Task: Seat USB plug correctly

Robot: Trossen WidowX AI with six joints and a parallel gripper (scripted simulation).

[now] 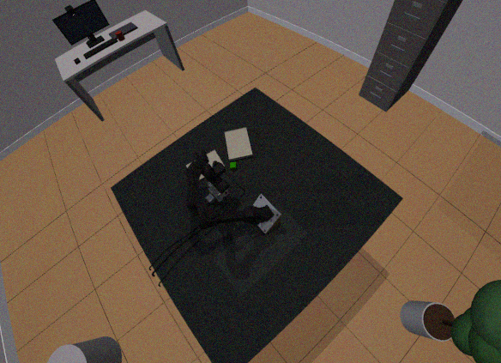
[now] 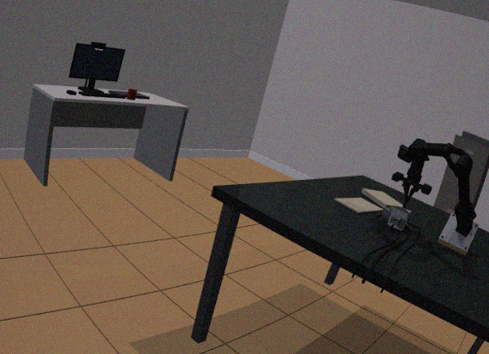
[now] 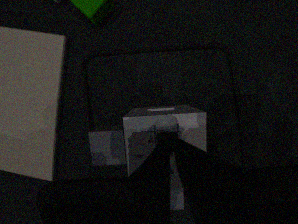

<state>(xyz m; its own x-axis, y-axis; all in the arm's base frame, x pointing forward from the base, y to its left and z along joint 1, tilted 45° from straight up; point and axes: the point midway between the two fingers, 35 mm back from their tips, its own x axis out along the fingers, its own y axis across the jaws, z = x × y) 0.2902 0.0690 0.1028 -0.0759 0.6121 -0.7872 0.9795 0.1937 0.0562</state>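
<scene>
My gripper tip is 2 cm above the USB plug. Also, from my gripper tip: small green block (14 cm to the right, 10 cm below, 10 cm ahead).
</scene>
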